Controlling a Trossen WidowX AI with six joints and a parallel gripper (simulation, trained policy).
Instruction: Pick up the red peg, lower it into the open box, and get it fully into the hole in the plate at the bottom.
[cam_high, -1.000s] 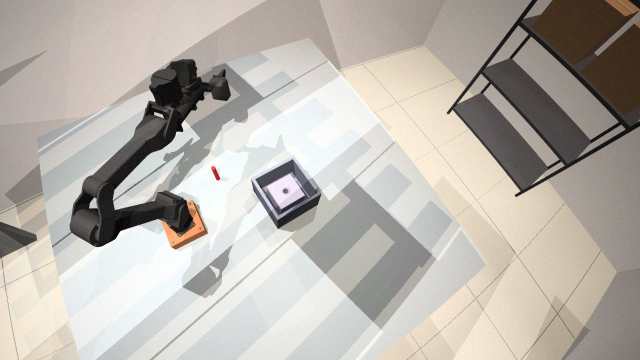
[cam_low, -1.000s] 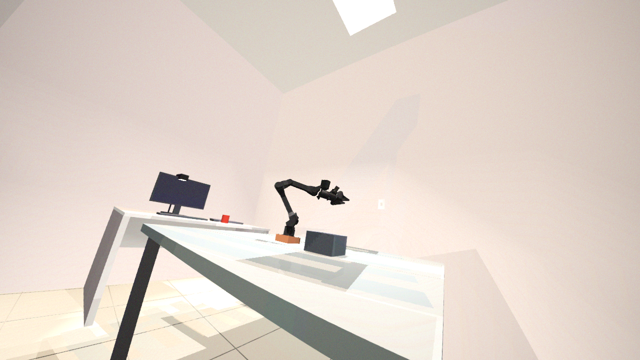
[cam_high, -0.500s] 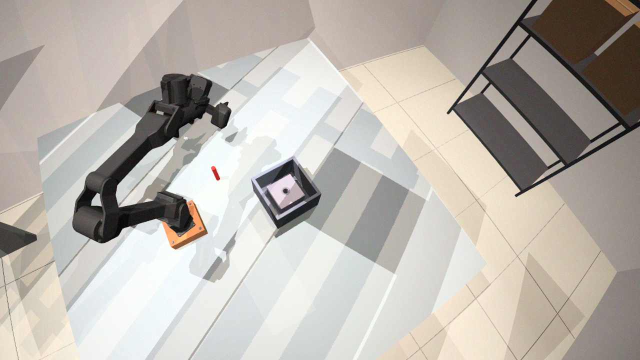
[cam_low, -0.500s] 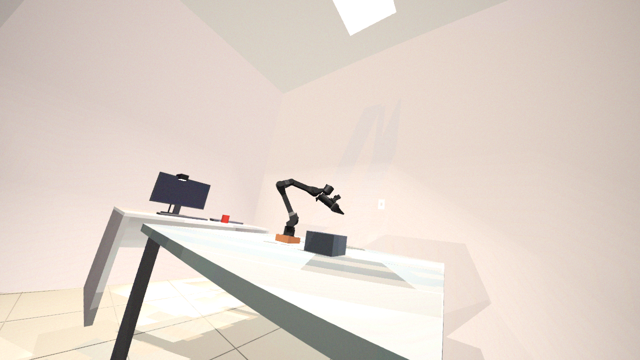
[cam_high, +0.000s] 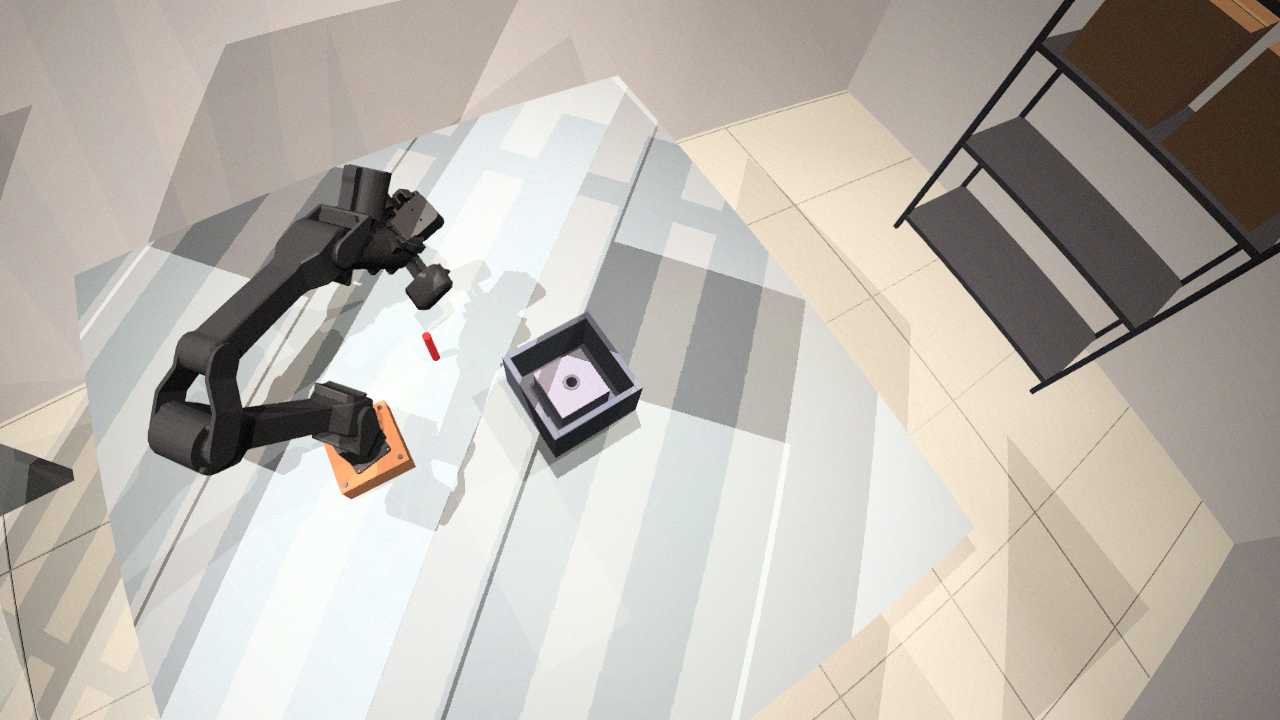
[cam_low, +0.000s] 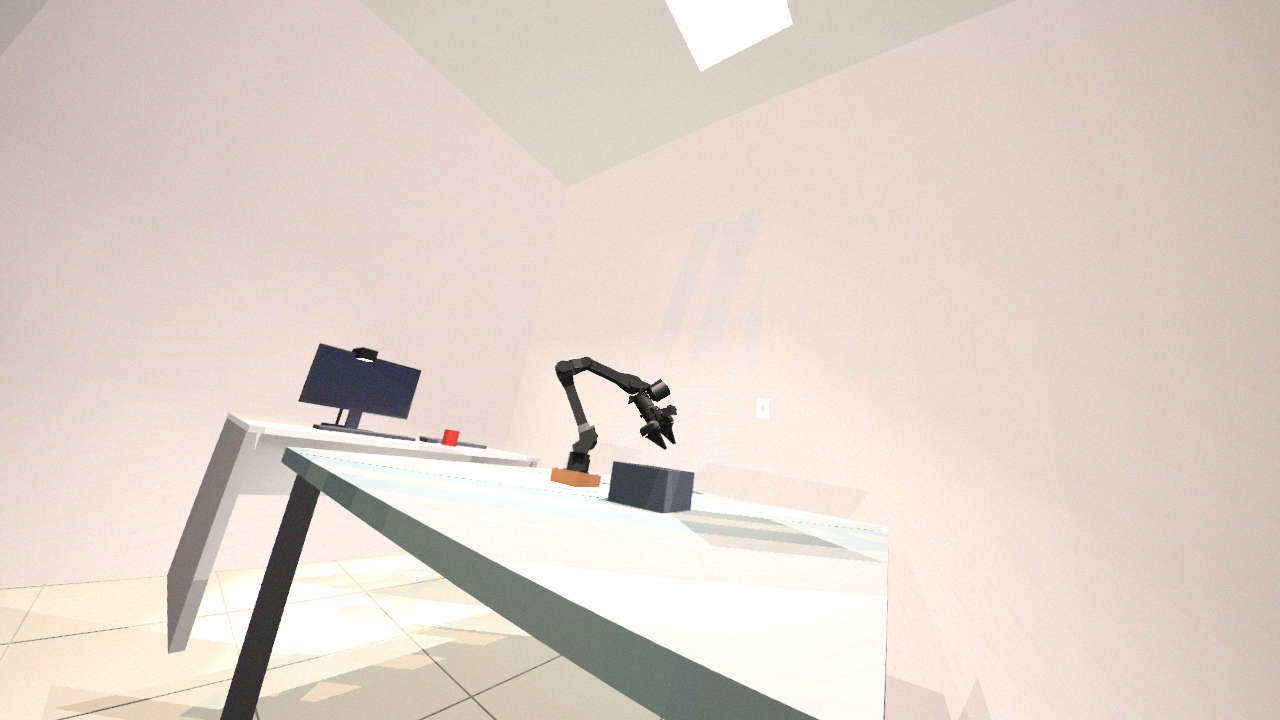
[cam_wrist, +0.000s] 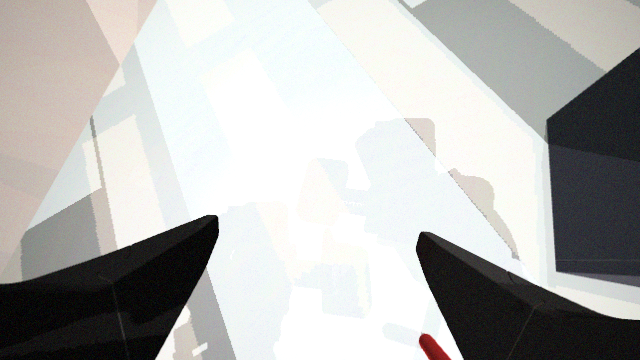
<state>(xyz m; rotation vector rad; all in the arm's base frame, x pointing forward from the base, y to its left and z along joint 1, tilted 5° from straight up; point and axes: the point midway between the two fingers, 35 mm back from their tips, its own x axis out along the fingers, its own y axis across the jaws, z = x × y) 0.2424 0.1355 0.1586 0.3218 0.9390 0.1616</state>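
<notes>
Now: the red peg 8 cm behind my gripper tip, 8 cm to the right of it and 12 cm below it. The rest, counted from my gripper tip: dark box: 6 cm ahead, 28 cm to the right, 14 cm below; pale plate: 6 cm ahead, 28 cm to the right, 12 cm below.
</notes>
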